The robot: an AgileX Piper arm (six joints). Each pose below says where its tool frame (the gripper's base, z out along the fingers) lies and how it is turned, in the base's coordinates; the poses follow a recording.
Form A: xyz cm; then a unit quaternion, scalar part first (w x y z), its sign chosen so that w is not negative.
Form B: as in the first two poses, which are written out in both.
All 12 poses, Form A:
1: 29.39 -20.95 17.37 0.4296 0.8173 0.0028 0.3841
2: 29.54 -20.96 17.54 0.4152 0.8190 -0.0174 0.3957
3: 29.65 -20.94 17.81 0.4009 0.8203 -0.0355 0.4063
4: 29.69 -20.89 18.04 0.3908 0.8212 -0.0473 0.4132
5: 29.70 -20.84 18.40 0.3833 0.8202 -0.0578 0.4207
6: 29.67 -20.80 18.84 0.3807 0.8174 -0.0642 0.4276
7: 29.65 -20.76 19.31 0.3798 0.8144 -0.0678 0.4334
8: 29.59 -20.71 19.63 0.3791 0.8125 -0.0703 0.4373
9: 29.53 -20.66 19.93 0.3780 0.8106 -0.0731 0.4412
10: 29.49 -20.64 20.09 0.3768 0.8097 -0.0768 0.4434
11: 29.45 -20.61 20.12 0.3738 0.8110 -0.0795 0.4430
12: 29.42 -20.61 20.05 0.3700 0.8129 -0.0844 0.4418
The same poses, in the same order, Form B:
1: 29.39 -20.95 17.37 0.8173 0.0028 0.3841 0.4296
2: 29.54 -20.96 17.54 0.8190 -0.0174 0.3957 0.4152
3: 29.65 -20.94 17.81 0.8203 -0.0355 0.4063 0.4009
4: 29.69 -20.89 18.04 0.8212 -0.0473 0.4132 0.3908
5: 29.70 -20.84 18.40 0.8202 -0.0578 0.4207 0.3833
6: 29.67 -20.80 18.84 0.8174 -0.0642 0.4276 0.3807
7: 29.65 -20.76 19.31 0.8144 -0.0678 0.4334 0.3798
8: 29.59 -20.71 19.63 0.8125 -0.0703 0.4373 0.3791
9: 29.53 -20.66 19.93 0.8106 -0.0731 0.4412 0.3780
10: 29.49 -20.64 20.09 0.8097 -0.0768 0.4434 0.3768
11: 29.45 -20.61 20.12 0.8110 -0.0795 0.4430 0.3738
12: 29.42 -20.61 20.05 0.8129 -0.0844 0.4418 0.3700
